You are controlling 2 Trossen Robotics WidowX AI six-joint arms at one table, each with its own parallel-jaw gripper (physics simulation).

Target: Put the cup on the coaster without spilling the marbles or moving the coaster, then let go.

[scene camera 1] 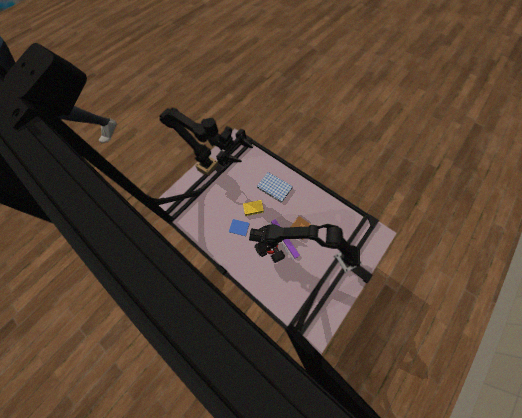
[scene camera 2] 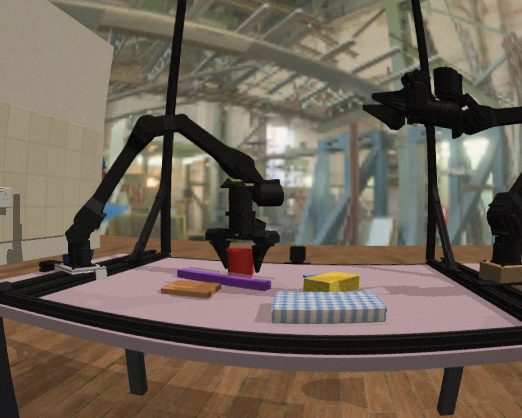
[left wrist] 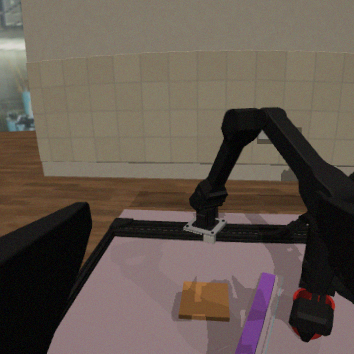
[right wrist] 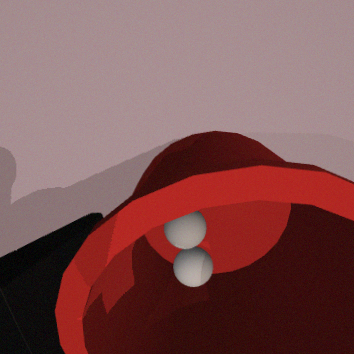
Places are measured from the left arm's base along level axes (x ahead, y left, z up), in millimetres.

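Pixels of known places: left gripper, fingertip midpoint: (scene camera 1: pixel 247 154) (scene camera 2: pixel 367 102) (left wrist: pixel 205 211); right gripper, fingertip midpoint: (scene camera 2: pixel 241 270) (right wrist: pixel 222 219); left arm's base at its link origin: (scene camera 1: pixel 206 163) (scene camera 2: pixel 507 263); right arm's base at its link origin: (scene camera 1: pixel 348 259) (scene camera 2: pixel 79 265) (left wrist: pixel 205 223).
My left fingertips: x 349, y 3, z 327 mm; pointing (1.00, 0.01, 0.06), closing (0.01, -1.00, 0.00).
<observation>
For each thing: its top centre in the pictures, then the offset to it from my left fingertips. "spot": a spot on its surface instead.
- red cup at its top centre: (right wrist: pixel 244 347) (left wrist: pixel 313 300) (scene camera 2: pixel 240 249) (scene camera 1: pixel 270 245) dy -223, dx +267, dz -317 mm
- thin blue square at a spot on its surface: (scene camera 2: pixel 310 275) spot: dy -233, dx +94, dz -381 mm
- brown square at a spot on its surface: (scene camera 2: pixel 190 288) (left wrist: pixel 192 298) (scene camera 1: pixel 302 223) spot: dy -9, dx +344, dz -375 mm
- purple bar at its top centre: (left wrist: pixel 262 309) (scene camera 2: pixel 223 273) (scene camera 1: pixel 283 238) dy -143, dx +299, dz -365 mm
- yellow block at its top centre: (scene camera 2: pixel 332 276) (scene camera 1: pixel 253 207) dy -81, dx +57, dz -356 mm
- blue-checked block at its top centre: (scene camera 2: pixel 328 299) (scene camera 1: pixel 274 186) dy +104, dx +87, dz -361 mm
The red cup (scene camera 1: pixel 270 250) (scene camera 2: pixel 241 260) (left wrist: pixel 300 295) (right wrist: pixel 240 182) stands upright on the table, behind the purple bar in scene camera 2. Two pale marbles (right wrist: pixel 185 230) (right wrist: pixel 193 267) show inside it. My right gripper (scene camera 1: pixel 270 252) (scene camera 2: pixel 242 269) points down with its open fingers on both sides of the cup, not gripping it. A thin blue square (scene camera 1: pixel 239 227) (scene camera 2: pixel 310 275) and a brown square (scene camera 1: pixel 301 221) (scene camera 2: pixel 190 288) (left wrist: pixel 205 300) lie apart from the cup; I cannot tell for certain which is the coaster. My left gripper (scene camera 1: pixel 246 153) (scene camera 2: pixel 369 101) is open and empty, high above the table's side.
A purple bar (scene camera 1: pixel 291 247) (scene camera 2: pixel 222 280) (left wrist: pixel 255 320) with a thin clear strip along it lies between the cup and the brown square. A yellow block (scene camera 1: pixel 253 207) (scene camera 2: pixel 331 282) lies near the blue square. A blue-checked block (scene camera 1: pixel 275 187) (scene camera 2: pixel 328 307) lies beyond it. Black rails edge the table.
</observation>
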